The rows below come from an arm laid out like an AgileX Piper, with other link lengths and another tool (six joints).
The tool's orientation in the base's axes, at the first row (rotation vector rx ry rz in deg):
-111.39 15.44 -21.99
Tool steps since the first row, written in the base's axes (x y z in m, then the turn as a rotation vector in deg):
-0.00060 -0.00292 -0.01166 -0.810 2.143 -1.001
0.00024 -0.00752 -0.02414 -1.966 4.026 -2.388
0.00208 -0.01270 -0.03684 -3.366 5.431 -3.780
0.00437 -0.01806 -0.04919 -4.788 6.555 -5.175
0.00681 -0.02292 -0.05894 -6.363 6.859 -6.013
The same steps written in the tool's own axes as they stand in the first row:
-0.00115 0.01188 0.00154 -1.660 0.094 1.867
-0.00049 0.02516 0.00250 -3.601 0.649 3.520
0.00127 0.03885 0.00345 -5.594 1.397 4.676
0.00356 0.05229 0.00429 -7.508 2.258 5.586
0.00618 0.06313 0.00466 -9.189 2.928 5.540

